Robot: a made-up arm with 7 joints. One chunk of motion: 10 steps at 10 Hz.
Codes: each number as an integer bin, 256 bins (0 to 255) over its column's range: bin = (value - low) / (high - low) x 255, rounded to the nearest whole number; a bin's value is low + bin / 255 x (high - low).
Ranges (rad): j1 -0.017..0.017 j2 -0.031..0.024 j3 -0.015..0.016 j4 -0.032..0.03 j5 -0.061..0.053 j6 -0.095..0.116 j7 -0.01..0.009
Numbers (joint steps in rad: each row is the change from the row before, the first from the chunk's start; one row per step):
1: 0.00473 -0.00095 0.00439 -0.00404 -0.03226 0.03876 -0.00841
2: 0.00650 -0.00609 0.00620 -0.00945 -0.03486 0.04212 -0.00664
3: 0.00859 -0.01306 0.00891 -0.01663 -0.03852 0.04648 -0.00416
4: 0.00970 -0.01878 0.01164 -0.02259 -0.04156 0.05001 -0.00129
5: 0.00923 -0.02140 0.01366 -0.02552 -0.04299 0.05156 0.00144
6: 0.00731 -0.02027 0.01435 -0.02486 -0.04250 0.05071 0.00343
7: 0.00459 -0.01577 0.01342 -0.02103 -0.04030 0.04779 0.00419
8: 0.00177 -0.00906 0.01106 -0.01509 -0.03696 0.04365 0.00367
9: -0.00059 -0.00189 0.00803 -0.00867 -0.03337 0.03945 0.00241
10: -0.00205 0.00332 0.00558 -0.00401 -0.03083 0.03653 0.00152
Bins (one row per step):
1: 163 139 159 115 64 162 21
2: 176 115 174 93 58 166 45
3: 192 83 197 63 50 171 78
4: 200 57 219 39 43 175 117
5: 197 45 236 27 40 177 154
6: 182 50 241 29 41 176 180
7: 162 71 234 45 46 173 190
8: 141 102 214 70 54 168 183
9: 123 135 189 96 62 162 167
10: 112 159 169 115 67 159 155

